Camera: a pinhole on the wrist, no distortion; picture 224 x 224 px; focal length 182.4 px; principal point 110.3 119.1 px. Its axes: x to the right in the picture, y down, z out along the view. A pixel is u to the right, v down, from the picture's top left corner.
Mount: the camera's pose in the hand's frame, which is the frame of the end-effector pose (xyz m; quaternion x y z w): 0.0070 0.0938 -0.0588 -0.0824 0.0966 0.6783 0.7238
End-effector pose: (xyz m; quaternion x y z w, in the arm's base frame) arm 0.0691 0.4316 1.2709 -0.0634 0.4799 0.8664 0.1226
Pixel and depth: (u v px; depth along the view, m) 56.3 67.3 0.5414
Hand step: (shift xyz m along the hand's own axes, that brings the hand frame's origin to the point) 0.1658 0.0643 0.5037
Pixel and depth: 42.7 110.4 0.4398
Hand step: 0.0303 0.0451 0.4076
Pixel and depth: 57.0 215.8 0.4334
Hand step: -0.2178 0.0952 0.3952
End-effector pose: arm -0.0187 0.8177 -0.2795 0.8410 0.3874 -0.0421 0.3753
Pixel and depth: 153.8 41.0 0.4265
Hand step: 0.2074 0.2867 0.3262
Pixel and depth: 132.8 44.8 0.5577
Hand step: 0.2535 0.2848 0.4609
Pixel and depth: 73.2 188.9 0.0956
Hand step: -0.0280 0.1014 0.0390
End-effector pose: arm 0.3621 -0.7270 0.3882 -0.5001 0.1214 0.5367 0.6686
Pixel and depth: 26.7 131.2 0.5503
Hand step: -0.0294 -0.0097 0.5376
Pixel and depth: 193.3 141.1 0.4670
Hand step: -0.0231 0.4197 0.3403
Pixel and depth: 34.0 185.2 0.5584
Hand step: -0.1935 0.0214 0.5427
